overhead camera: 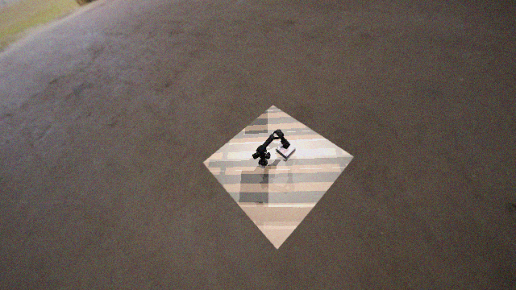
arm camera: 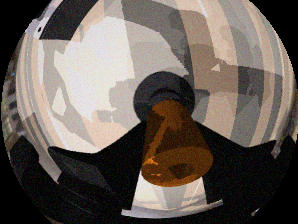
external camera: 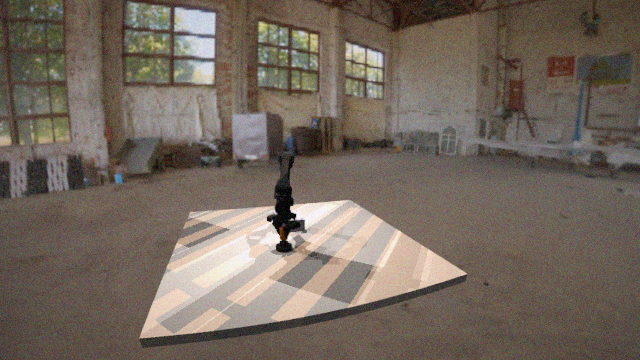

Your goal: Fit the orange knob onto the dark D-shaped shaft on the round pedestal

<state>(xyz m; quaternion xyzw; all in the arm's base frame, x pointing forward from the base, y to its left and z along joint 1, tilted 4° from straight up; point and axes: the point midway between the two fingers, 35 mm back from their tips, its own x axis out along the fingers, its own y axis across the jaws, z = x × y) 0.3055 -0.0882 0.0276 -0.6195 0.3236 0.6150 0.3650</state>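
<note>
Now: gripper tip 4 cm above the dark round pedestal. The rest, counted from my gripper tip: orange knob (2 cm above).
</note>
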